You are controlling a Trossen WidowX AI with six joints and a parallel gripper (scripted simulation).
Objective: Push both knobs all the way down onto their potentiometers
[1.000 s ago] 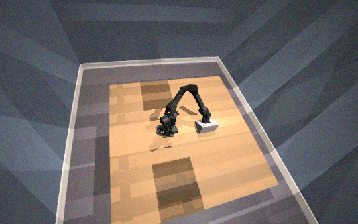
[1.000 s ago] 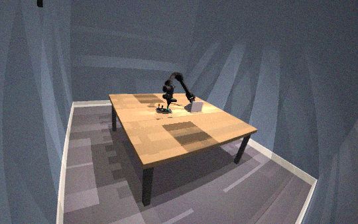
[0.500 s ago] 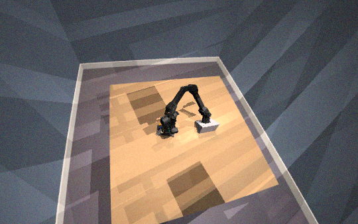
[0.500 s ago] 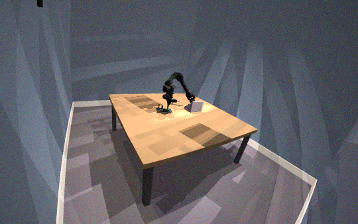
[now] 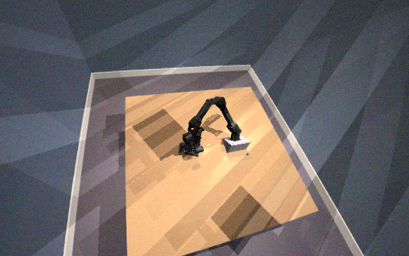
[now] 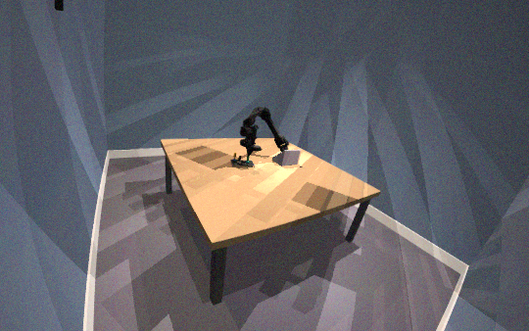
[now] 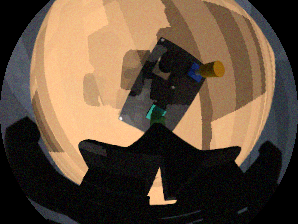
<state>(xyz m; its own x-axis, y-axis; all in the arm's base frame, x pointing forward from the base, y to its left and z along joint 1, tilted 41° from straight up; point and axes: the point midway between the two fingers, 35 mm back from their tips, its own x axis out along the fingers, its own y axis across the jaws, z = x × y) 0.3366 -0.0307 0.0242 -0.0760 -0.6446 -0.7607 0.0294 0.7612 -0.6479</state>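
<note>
Now: gripper tip 1 cm above the green knob.
</note>
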